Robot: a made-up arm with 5 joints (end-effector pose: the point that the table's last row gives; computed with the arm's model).
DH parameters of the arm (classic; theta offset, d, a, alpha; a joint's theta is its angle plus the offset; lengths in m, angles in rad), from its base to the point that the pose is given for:
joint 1: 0 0.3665 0 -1.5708
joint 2: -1.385 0 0.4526 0
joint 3: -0.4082 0 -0.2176 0
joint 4: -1.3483 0 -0.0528 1.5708
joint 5: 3.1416 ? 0 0
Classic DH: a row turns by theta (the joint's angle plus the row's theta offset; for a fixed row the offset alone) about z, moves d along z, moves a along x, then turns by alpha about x.
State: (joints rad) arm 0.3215 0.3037 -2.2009 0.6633 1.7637
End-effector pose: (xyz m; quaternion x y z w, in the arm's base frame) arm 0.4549 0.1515 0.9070 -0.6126 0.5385 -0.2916 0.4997
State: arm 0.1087 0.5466 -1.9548 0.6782 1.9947
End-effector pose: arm 0.6005 0.0655 0.7011 -0.5487 0.7560 -0.1771 0.3099
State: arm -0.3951 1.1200 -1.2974 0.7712 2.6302
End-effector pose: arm 0.4869 -0.2031 0.1993 0.0556 -0.9546 -0.1281 0.2631
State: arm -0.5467 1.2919 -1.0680 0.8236 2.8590
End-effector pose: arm 0.3574 -0.2175 0.1116 -0.1140 -0.8584 -0.2015 0.4578
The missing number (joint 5, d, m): 0.0673
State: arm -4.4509 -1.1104 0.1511 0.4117 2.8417
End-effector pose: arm 0.0207 -0.0772 0.5265 -0.8427 0.4655 0.1875 0.1948
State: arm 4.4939 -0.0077 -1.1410 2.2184 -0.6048
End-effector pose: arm -0.0563 -0.2536 0.6901 -0.7138 0.4803 0.1861 0.4746
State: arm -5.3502 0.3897 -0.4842 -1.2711 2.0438
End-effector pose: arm 0.2327 0.3140 0.5774 -0.6592 0.4091 -0.0519 0.6288
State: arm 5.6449 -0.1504 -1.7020 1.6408 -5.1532
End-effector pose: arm 0.2187 -0.1622 0.8692 -0.6304 0.7690 -0.1024 0.0257
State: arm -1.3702 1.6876 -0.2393 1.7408 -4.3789
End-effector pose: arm 0.0354 -0.1741 0.2278 0.0016 0.0237 -0.9643 0.2638
